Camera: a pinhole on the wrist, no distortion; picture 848 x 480 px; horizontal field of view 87.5 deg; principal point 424.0 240.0 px. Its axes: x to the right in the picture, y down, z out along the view. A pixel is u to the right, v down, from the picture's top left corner.
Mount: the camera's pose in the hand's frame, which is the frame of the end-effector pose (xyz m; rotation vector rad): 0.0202 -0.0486 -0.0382 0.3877 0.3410 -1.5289
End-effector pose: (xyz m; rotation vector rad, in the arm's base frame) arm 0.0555 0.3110 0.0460 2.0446 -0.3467 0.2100
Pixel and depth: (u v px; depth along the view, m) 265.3 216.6 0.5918
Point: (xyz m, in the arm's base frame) 0.0697 -0.1421 -0.3447
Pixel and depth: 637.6 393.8 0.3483
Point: 0.3006 0.2725 -0.3046
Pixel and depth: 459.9 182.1 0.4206
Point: 0.1024 0.1568 -0.3421
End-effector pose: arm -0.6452 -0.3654 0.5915 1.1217 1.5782 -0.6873
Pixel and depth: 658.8 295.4 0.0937
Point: -0.7593 -0.4299 0.5413
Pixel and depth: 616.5 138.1 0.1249
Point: -0.7646 -0.4714 0.5709
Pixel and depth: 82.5 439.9 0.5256
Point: -0.3246 -0.7922 0.1889
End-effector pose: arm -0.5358 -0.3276 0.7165 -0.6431 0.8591 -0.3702
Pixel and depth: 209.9 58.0 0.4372
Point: -0.2944 -0.1116 1.0682
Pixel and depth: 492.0 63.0 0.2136
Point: -0.4795 -0.3704 0.9368
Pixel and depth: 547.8 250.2 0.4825
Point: -0.2778 -0.5060 1.1182
